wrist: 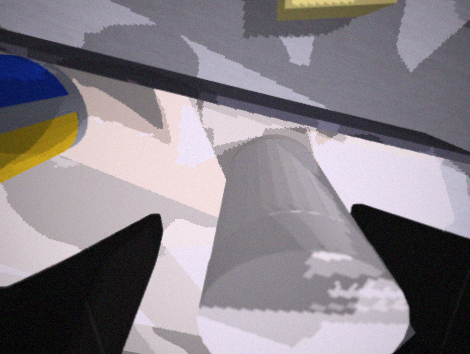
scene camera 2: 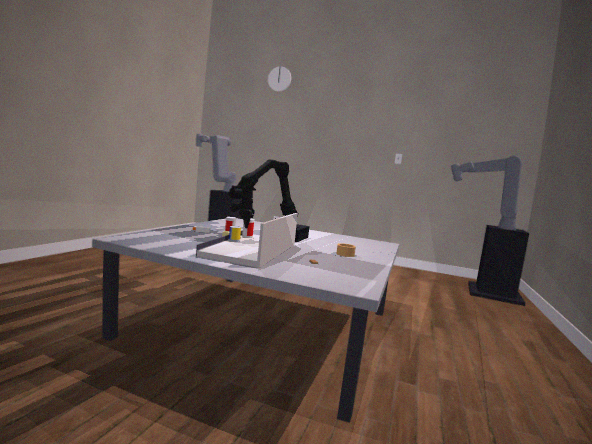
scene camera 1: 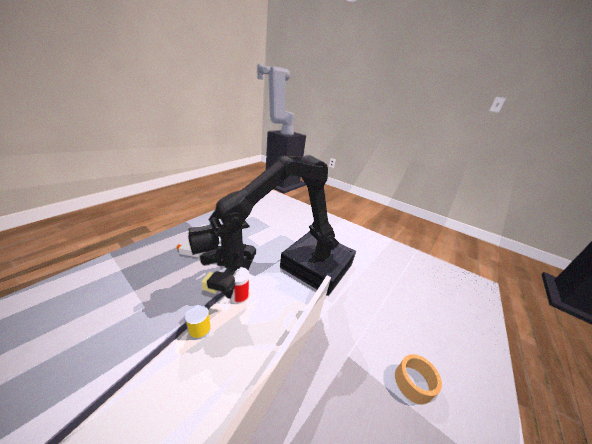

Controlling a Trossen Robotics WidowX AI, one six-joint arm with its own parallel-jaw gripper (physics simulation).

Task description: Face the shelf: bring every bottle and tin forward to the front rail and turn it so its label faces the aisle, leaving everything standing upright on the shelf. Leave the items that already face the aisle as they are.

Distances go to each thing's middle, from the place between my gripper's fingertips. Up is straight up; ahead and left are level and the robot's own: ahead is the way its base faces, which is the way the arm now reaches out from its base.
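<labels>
The yellow tin (scene camera 1: 197,319) has my hand 20 mm above it, 130 mm short of it and 10 mm to the right of it. Counting from my hand, I find the dark front rail (wrist: 27,46) 170 mm ahead, 60 mm below and 10 mm to the right, and the shelf (scene camera 1: 192,384) 150 mm ahead, 70 mm below and 120 mm to the left. The white back panel (scene camera 1: 251,413) is 260 mm to the left of my hand, 120 mm ahead of it and 10 mm above it.
</labels>
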